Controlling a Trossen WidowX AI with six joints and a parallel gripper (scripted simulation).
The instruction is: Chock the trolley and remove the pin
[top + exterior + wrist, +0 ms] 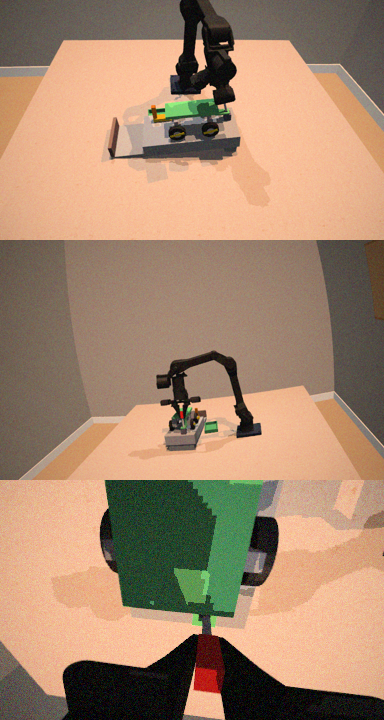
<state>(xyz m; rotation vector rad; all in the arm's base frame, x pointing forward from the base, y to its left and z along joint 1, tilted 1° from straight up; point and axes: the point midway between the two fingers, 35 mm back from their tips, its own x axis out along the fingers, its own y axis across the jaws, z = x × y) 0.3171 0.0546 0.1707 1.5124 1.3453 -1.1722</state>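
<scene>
The green tray is 13 cm behind my gripper tip, 19 cm to the right of it and 17 cm below it. From my gripper tip the other things lie so: trolley 1 cm ahead, 11 cm to the right, 5 cm below; grey ramp 1 cm ahead, 11 cm to the right, 11 cm below; red-headed stop pin right at my gripper tip.
</scene>
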